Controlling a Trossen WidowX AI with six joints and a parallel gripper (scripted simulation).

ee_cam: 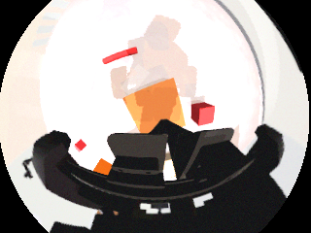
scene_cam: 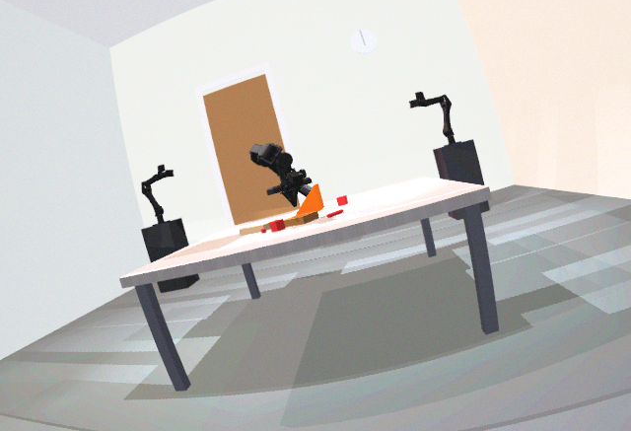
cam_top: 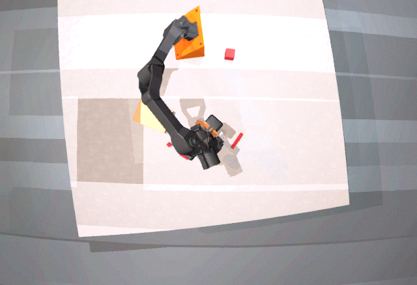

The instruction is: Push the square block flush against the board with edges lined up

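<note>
Right now my gripper tip is 10 mm past the orange square block, 10 mm to the right of it and 50 mm above it. Also, from my gripper tip: tiny red piece 10 mm ahead, 150 mm to the right, 60 mm below; thin red stick 40 mm ahead, 150 mm to the left, 60 mm below; board 120 mm behind, 200 mm to the right, 50 mm below.
</note>
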